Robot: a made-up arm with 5 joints.
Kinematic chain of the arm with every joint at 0, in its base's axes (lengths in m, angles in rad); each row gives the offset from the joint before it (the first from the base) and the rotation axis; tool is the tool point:
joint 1: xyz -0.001 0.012 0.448 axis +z
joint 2: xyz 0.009 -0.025 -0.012 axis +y
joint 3: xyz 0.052 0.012 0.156 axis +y
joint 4: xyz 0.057 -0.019 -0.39 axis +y
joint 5: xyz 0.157 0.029 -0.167 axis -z
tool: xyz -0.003 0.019 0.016
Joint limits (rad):
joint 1: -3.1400..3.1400
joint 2: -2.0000..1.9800
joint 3: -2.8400..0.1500
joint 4: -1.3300..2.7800
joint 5: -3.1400..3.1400
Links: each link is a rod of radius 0.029 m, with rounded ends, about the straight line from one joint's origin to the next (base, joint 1, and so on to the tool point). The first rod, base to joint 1, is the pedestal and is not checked.
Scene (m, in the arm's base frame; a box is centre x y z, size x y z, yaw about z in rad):
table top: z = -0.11
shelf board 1: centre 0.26 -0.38 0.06 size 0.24 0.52 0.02 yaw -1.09
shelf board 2: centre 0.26 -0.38 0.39 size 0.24 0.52 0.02 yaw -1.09
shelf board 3: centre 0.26 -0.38 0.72 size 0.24 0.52 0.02 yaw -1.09
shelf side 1: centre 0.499 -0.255 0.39 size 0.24 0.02 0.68 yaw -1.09
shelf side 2: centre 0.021 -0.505 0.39 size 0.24 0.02 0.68 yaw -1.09
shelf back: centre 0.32 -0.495 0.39 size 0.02 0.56 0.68 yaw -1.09
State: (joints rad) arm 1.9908 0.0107 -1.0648 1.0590 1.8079
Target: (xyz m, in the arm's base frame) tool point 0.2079 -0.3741 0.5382
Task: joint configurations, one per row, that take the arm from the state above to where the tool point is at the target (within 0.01 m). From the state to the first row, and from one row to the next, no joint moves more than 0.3 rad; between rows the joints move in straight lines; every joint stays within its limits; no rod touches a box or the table.
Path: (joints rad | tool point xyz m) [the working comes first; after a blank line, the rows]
Joints at the target: 2.0568 1.7492 0.1500 1.0240 1.7978
Straight joint move there: touches shelf board 1, shelf board 2, the table top.

1: 2.0026 0.2818 -0.9027 1.3041 1.8075 | -0.1714 0.3925 0.0590
2: 2.0145 0.5530 -0.7406 1.5492 1.8071 | -0.0625 0.1520 -0.0348
3: 2.0263 0.8241 -0.5785 1.7943 1.8067 | 0.0449 -0.0714 0.0228
4: 2.0381 1.0952 -0.4165 2.0394 1.8062 | 0.1164 -0.2106 0.1871
5: 2.0500 1.3663 -0.2544 2.2845 1.8058 | 0.1342 -0.2384 0.3834
6: 2.0618 1.6375 -0.0923 2.5296 1.8054 | 0.1023 -0.1717 0.5382
7: 2.0610 1.6561 -0.0519 2.2786 1.8041 | 0.1252 -0.2150 0.5573
8: 2.0601 1.6747 -0.0115 2.0277 1.8029 | 0.1469 -0.2562 0.5681
9: 2.0593 1.6933 0.0289 1.7768 1.8016 | 0.1666 -0.2940 0.5709
10: 2.0585 1.7119 0.0692 1.5258 1.8003 | 0.1838 -0.3270 0.5662
11: 2.0577 1.7305 0.1096 1.2749 1.7991 | 0.1977 -0.3540 0.5549
12: 2.0568 1.7492 0.1500 1.0240 1.7978 | 0.2079 -0.3741 0.5382

